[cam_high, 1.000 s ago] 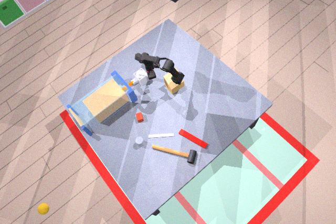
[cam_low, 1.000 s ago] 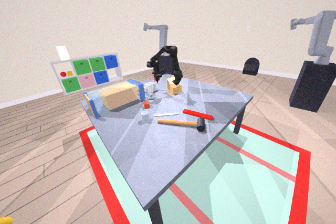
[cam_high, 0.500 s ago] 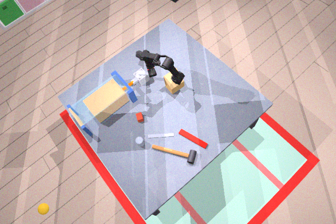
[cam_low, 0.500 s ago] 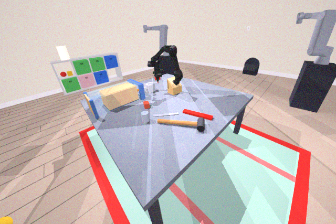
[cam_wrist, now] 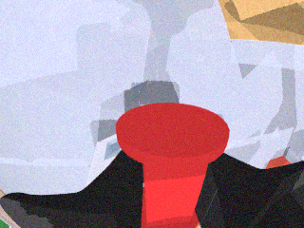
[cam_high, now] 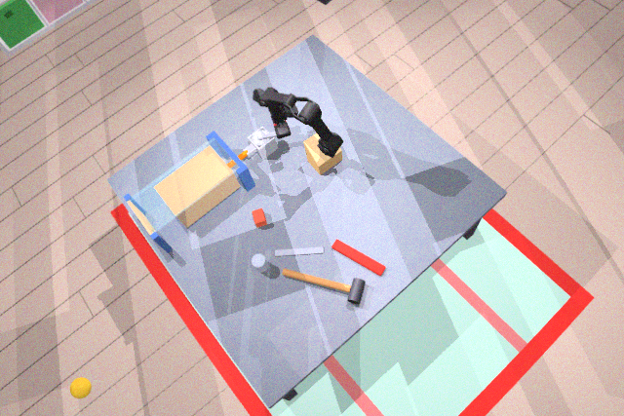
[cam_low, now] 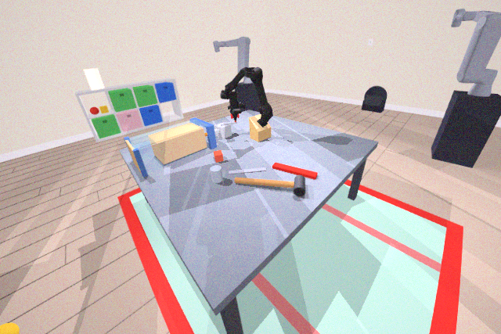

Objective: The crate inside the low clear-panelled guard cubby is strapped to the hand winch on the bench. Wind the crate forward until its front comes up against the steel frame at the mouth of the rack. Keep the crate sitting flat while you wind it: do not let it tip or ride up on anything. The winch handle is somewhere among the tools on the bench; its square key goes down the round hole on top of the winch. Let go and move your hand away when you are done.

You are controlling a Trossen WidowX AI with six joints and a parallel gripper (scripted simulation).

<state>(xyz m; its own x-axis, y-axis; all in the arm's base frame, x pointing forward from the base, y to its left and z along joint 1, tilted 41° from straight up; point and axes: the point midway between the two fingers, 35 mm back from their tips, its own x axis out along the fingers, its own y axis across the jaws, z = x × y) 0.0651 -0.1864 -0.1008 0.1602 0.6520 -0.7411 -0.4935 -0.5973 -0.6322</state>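
The white crank handle lies 30 mm ahead of my gripper tip, 20 mm to the right of it and 10 mm below it. Also, from my gripper tip: white bar 420 mm to the left, 340 mm ahead, 110 mm below; then red knob 20 mm above; then white winch 80 mm below, 70 mm to the right, 60 mm ahead.
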